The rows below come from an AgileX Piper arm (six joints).
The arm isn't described. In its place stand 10 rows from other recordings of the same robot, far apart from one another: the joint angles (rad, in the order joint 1, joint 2, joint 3, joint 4, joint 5, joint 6), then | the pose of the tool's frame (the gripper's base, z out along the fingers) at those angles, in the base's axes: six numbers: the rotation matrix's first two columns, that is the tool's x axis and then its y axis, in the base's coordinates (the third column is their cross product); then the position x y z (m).
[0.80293, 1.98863, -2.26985, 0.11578, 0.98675, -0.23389] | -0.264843 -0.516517 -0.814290 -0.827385 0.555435 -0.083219 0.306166 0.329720 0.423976
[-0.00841, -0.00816, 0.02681, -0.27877, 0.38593, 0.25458] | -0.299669 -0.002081 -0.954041 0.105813 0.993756 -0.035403 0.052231 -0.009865 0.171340
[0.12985, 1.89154, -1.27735, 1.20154, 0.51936, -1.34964] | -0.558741 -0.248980 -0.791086 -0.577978 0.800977 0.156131 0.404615 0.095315 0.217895
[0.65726, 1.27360, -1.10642, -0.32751, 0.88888, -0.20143] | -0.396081 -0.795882 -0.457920 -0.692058 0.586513 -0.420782 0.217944 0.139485 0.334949
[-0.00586, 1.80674, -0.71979, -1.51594, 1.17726, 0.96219] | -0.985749 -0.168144 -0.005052 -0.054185 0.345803 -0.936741 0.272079 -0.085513 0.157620
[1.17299, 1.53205, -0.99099, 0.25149, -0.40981, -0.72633] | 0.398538 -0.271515 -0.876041 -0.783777 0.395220 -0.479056 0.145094 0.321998 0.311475
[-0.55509, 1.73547, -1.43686, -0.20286, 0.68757, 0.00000] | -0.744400 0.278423 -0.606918 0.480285 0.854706 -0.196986 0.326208 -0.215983 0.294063
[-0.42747, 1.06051, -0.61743, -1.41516, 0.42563, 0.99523] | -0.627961 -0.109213 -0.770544 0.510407 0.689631 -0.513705 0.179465 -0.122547 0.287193
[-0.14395, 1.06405, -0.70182, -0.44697, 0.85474, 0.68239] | -0.704366 0.454247 -0.545461 0.589382 0.802510 -0.092770 0.178510 -0.055859 0.265913
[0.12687, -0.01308, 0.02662, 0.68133, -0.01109, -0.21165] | 0.018560 0.458597 -0.888450 -0.143566 0.880617 0.451555 0.055887 0.006488 0.205777
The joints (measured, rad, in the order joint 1, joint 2, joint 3, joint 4, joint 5, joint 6), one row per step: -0.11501, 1.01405, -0.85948, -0.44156, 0.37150, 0.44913; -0.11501, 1.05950, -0.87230, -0.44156, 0.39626, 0.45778; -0.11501, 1.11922, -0.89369, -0.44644, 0.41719, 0.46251; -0.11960, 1.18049, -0.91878, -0.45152, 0.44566, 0.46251; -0.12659, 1.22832, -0.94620, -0.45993, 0.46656, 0.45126; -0.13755, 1.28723, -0.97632, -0.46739, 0.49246, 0.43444; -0.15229, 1.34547, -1.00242, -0.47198, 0.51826, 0.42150; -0.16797, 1.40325, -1.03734, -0.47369, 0.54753, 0.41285; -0.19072, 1.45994, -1.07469, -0.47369, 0.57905, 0.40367; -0.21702, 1.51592, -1.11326, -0.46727, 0.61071, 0.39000; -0.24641, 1.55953, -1.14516, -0.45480, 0.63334, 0.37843; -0.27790, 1.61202, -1.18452, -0.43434, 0.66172, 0.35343
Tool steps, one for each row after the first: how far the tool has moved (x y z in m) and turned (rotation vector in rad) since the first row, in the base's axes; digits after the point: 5 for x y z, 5 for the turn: 0.00957, -0.00200, -0.00766, 0.01297, 0.05249, -0.01413; 0.02255, -0.00442, -0.01598, 0.01754, 0.10871, -0.02492; 0.03516, -0.00825, -0.02475, 0.01798, 0.17079, -0.04145; 0.04527, -0.01239, -0.02946, 0.00397, 0.21381, -0.05128; 0.05709, -0.01818, -0.03721, -0.01167, 0.27133, -0.06390; 0.06781, -0.02508, -0.04685, -0.01962, 0.33098, -0.08154; 0.07861, -0.03264, -0.05457, -0.02110, 0.38317, -0.10380; 0.08835, -0.04264, -0.06211, -0.01924, 0.43413, -0.13348; 0.09726, -0.05385, -0.06993, -0.01254, 0.48420, -0.16407; 0.10326, -0.06536, -0.07604, 0.00239, 0.51898, -0.19528; 0.11025, -0.07817, -0.08388, 0.01838, 0.56372, -0.22207
